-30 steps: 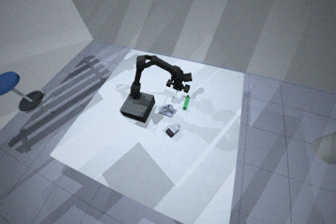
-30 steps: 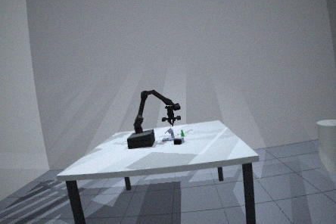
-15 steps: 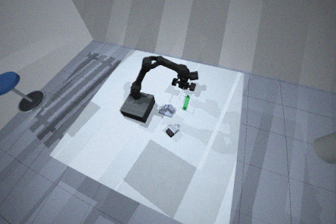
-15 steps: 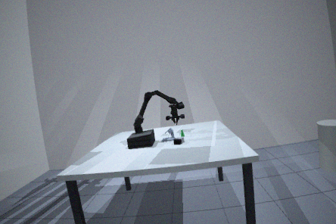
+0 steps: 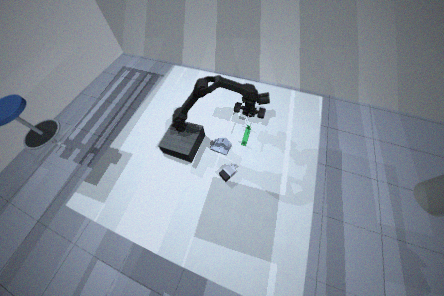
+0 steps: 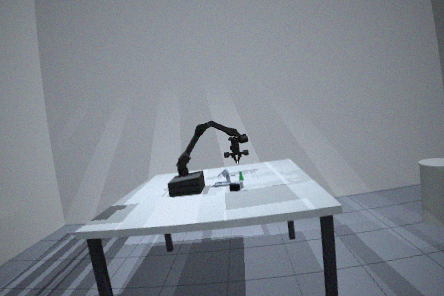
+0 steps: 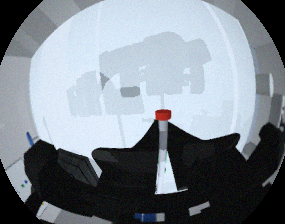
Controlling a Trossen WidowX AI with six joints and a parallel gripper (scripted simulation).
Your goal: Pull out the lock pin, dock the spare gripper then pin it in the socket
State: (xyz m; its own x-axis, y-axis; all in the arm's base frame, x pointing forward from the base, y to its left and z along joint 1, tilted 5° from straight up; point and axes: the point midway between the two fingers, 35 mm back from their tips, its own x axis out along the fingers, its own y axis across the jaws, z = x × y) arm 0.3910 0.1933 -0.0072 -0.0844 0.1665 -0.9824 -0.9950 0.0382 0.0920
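Now: gripper tip 100 mm to the left of the green bracket, 70 mm above it and 10 mm short of it. From my gripper tip the other things lie so: mount (220 mm to the right, 110 mm behind, 40 mm below); spare gripper (360 mm to the right, 70 mm below, 30 mm behind).
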